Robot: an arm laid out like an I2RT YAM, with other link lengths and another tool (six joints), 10 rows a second.
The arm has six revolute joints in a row. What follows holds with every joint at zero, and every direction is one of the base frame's. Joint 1 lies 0.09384 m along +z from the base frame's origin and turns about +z. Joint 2 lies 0.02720 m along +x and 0.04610 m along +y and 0.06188 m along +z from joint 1 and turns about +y. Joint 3 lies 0.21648 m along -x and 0.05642 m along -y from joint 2 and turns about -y. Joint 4 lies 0.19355 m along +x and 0.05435 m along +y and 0.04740 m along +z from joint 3 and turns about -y. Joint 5 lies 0.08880 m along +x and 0.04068 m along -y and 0.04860 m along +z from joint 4 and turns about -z. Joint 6 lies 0.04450 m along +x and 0.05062 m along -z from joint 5 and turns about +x. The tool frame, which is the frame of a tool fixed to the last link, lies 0.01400 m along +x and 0.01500 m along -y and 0.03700 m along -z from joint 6; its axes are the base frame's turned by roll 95.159, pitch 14.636 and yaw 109.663 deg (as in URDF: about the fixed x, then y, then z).
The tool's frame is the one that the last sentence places.
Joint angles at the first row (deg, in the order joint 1, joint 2, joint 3, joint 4, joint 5, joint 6):
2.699 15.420 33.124 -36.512 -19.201 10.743
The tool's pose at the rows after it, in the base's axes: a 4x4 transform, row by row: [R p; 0 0 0 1], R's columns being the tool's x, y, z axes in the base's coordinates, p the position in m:
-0.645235 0.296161 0.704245 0.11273; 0.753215 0.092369 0.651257 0.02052; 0.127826 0.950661 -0.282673 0.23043; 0 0 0 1
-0.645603 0.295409 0.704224 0.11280; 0.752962 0.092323 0.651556 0.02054; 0.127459 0.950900 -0.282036 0.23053; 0 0 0 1
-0.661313 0.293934 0.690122 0.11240; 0.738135 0.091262 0.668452 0.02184; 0.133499 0.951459 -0.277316 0.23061; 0 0 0 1
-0.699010 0.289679 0.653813 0.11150; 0.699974 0.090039 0.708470 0.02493; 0.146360 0.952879 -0.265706 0.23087; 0 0 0 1
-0.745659 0.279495 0.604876 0.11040; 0.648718 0.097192 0.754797 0.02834; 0.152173 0.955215 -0.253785 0.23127; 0 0 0 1
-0.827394 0.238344 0.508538 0.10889; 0.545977 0.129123 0.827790 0.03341; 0.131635 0.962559 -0.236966 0.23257; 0 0 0 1
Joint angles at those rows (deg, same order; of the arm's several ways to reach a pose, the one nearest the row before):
2.701 15.418 33.124 -36.797 -19.199 10.743
2.697 15.422 33.124 -36.751 -19.225 10.742
2.701 15.399 33.125 -36.774 -20.511 10.765
2.698 15.399 33.123 -36.772 -23.684 10.720
2.698 15.419 33.125 -36.776 -27.617 10.065
2.699 15.441 33.125 -36.623 -34.676 7.267

